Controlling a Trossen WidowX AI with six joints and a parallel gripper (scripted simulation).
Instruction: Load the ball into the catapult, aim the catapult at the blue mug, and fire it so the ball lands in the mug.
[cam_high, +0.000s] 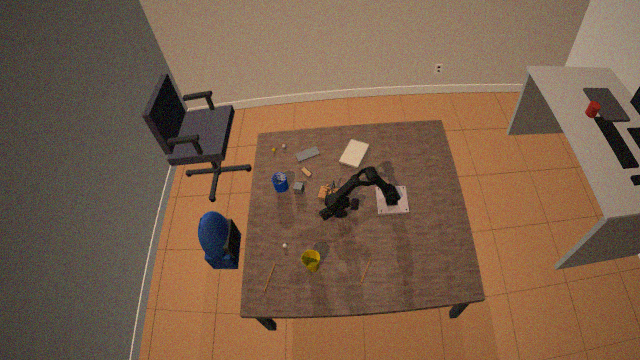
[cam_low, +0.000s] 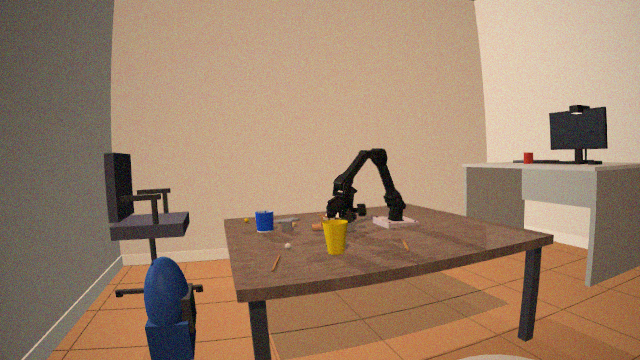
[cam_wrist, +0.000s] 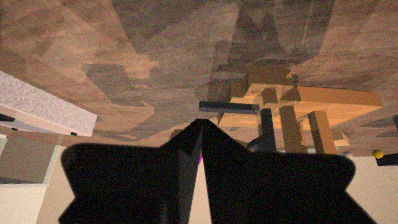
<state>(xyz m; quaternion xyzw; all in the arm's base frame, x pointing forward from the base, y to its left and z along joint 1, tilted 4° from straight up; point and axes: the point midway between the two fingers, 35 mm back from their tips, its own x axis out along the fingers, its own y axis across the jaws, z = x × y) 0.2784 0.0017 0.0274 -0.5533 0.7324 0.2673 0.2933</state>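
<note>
Right now my gripper tip is 2 cm past the purple ball, 4 cm to the left of it and 2 cm below it. From my gripper tip the other things lie so: wooden catapult: 5 cm ahead, 4 cm to the right, 1 cm above; then grey block: 27 cm ahead, 11 cm to the right, 2 cm below; then wood block: 23 cm ahead, 24 cm to the right, 4 cm below.
</note>
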